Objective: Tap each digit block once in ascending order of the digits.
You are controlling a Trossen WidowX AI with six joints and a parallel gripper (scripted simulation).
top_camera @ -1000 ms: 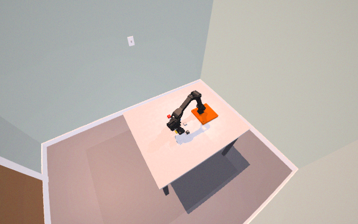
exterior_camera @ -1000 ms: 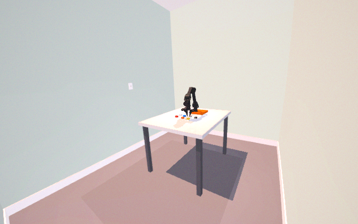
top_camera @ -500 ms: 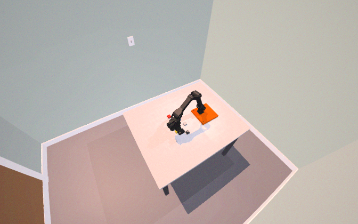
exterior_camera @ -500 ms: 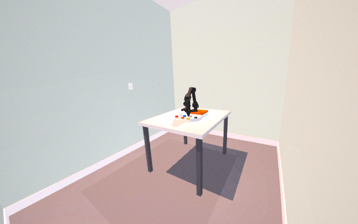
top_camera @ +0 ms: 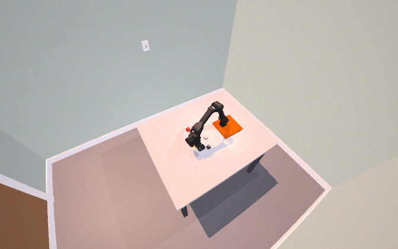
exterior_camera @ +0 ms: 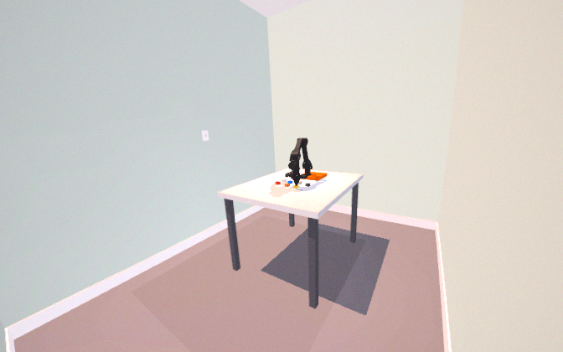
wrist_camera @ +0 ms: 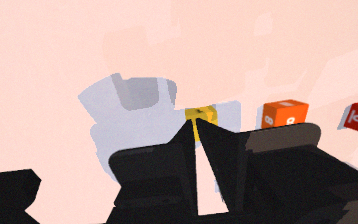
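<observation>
Right now the yellow block is 10 mm to the right of my gripper tip, 10 mm below it and 10 mm behind it. Also, from my gripper tip: orange block (100 mm to the right, 20 mm behind, 10 mm below); grey block (130 mm behind, 40 mm to the right, 10 mm below); dark block (90 mm behind, 60 mm to the left, 10 mm below).
</observation>
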